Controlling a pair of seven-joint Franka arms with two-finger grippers.
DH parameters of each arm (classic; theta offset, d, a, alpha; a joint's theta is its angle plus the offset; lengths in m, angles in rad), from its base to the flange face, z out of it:
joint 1: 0 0.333 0 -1.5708
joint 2: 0 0 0 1.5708
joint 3: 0 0.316 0.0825 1.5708
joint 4: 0 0 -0.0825 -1.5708
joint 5: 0 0.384 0 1.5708
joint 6: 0 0 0.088 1.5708
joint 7: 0 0.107 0 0
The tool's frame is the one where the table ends.
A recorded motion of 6 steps. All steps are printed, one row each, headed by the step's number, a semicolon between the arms.
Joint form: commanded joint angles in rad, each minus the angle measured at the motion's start. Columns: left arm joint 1, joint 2, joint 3, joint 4, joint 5, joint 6, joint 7; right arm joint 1, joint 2, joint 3, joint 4, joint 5, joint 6, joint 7.
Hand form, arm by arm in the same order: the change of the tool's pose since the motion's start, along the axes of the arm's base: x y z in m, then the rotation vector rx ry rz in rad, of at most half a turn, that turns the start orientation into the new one. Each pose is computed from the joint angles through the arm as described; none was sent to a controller.
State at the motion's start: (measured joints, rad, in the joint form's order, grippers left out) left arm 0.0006 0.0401 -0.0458 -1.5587 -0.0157 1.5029 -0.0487; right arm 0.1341 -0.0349 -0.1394 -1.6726 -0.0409 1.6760 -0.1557
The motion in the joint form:
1: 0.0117 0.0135 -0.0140 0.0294 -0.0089 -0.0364 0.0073; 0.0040 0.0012 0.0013 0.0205 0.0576 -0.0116 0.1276
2: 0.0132 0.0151 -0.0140 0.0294 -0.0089 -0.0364 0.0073; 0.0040 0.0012 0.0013 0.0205 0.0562 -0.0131 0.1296
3: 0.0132 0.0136 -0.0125 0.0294 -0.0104 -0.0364 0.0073; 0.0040 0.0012 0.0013 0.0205 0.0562 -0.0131 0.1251
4: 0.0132 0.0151 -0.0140 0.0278 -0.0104 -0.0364 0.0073; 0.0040 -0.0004 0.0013 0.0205 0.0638 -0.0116 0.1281
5: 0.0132 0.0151 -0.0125 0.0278 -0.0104 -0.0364 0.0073; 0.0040 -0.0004 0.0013 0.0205 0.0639 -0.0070 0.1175
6: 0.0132 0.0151 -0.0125 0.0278 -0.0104 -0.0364 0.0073; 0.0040 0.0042 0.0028 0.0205 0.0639 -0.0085 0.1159
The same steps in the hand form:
1: 0.0005 -0.0020 0.0033 -0.0101 0.0208 -0.0101; 0.0000 0.0086 0.0081 0.0625 -0.0088 -0.1257
2: 0.0010 -0.0011 0.0024 -0.0101 0.0224 -0.0086; -0.0001 0.0084 0.0079 0.0611 -0.0074 -0.1276
3: 0.0006 -0.0005 0.0033 -0.0116 0.0209 -0.0071; -0.0001 0.0084 0.0079 0.0609 -0.0073 -0.1231
4: 0.0009 -0.0013 0.0017 -0.0116 0.0240 -0.0086; -0.0004 0.0091 0.0090 0.0690 -0.0100 -0.1265
5: 0.0010 -0.0005 0.0017 -0.0115 0.0240 -0.0071; 0.0001 0.0091 0.0094 0.0690 -0.0145 -0.1159
6: 0.0010 -0.0005 0.0017 -0.0115 0.0240 -0.0071; 0.0012 0.0101 0.0067 0.0679 -0.0084 -0.1129

